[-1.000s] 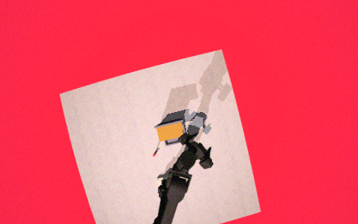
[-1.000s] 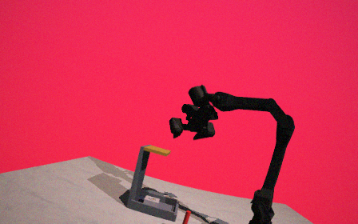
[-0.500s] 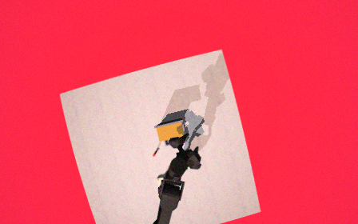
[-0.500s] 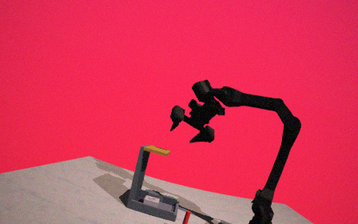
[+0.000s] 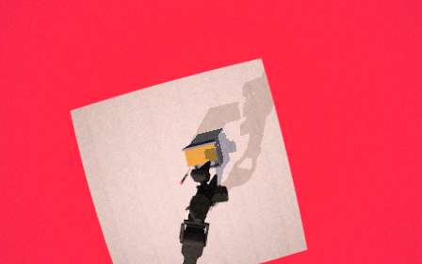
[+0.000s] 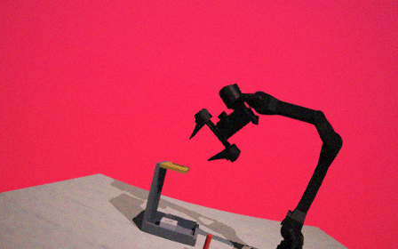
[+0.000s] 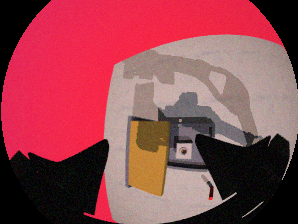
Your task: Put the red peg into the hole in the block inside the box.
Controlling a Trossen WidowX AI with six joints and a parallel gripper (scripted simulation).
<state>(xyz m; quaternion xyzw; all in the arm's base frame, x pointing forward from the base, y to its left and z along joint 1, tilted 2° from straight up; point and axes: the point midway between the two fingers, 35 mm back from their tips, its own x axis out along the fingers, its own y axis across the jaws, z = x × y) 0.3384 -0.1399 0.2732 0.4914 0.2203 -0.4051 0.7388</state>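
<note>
Right now the red peg is 25 cm below my gripper tip, 19 cm to the left of it and 11 cm behind it. Also, from my gripper tip: box's back wall (17 cm below, 9 cm ahead, 5 cm to the left); orange roof (7 cm below, 5 cm to the left, 5 cm ahead).
</note>
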